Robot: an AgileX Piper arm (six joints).
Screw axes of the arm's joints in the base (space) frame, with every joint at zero. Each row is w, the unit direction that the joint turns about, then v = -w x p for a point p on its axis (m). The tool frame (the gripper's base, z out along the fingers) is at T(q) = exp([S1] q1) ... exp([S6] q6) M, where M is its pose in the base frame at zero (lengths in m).
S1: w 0 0 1 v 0 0 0
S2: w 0 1 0 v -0.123 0 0
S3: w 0 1 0 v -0.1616 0 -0.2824
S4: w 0.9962 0 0.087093 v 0 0.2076 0
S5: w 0 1 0 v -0.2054 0 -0.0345
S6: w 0.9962 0 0.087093 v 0 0.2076 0
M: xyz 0.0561 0 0.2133 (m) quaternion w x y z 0.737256 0 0.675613 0
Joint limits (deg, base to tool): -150..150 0..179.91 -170..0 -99.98..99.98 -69.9..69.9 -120..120
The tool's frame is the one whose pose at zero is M.
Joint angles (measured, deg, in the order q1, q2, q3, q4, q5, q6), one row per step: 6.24, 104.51, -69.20, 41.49, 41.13, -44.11; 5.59, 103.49, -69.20, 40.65, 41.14, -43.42; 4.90, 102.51, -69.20, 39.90, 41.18, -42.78; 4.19, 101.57, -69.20, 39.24, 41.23, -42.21; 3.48, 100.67, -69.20, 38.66, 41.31, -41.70; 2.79, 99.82, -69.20, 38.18, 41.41, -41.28; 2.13, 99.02, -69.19, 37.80, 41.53, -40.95
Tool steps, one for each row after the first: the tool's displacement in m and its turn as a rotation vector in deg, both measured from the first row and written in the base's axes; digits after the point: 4 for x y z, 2 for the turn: -0.0009, -0.0050, 0.0061, -0.37, -0.76, -0.78; -0.0018, -0.0101, 0.0120, -0.68, -1.46, -1.60; -0.0028, -0.0153, 0.0176, -0.96, -2.15, -2.43; -0.0039, -0.0203, 0.0230, -1.19, -2.79, -3.24; -0.0051, -0.0251, 0.0281, -1.37, -3.40, -4.00; -0.0063, -0.0295, 0.0328, -1.51, -3.96, -4.70
